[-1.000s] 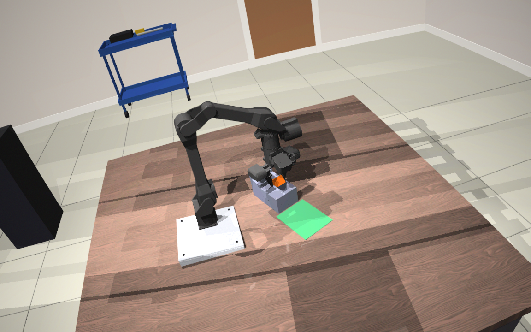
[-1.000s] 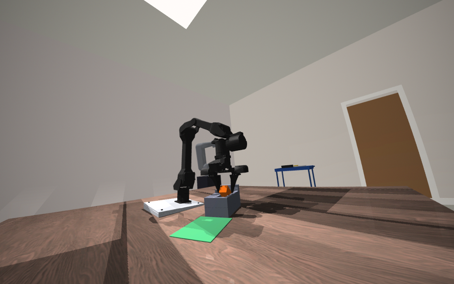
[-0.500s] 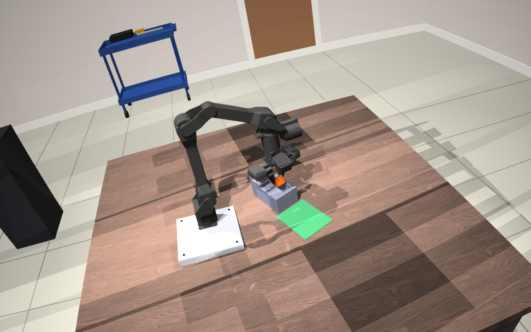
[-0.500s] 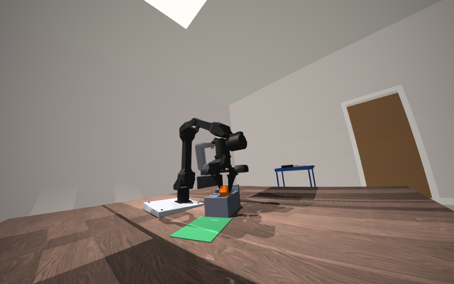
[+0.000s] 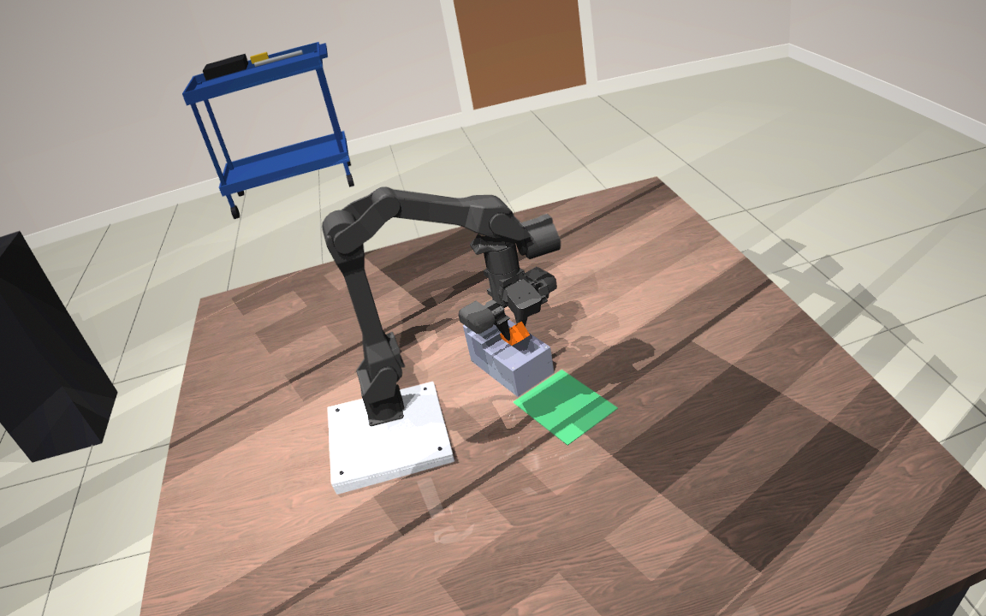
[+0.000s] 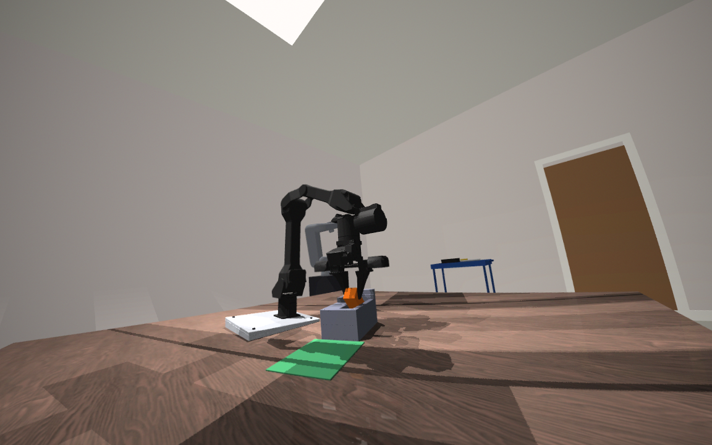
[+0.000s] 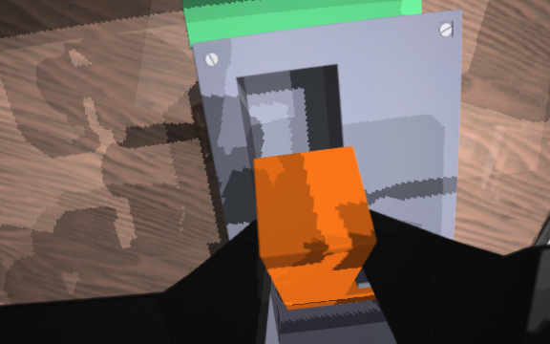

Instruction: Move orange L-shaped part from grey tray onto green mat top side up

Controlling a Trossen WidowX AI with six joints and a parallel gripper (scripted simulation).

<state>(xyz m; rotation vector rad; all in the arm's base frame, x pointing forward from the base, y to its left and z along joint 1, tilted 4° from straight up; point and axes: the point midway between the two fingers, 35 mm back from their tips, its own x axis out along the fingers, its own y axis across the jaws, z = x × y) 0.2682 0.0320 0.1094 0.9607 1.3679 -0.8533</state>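
The green mat lies 4 cm ahead of my gripper tip, 14 cm to the right of it and 9 cm below it. From my gripper tip the other things lie so: orange L-shaped part: 3 cm behind, 3 cm to the left, 3 cm below.
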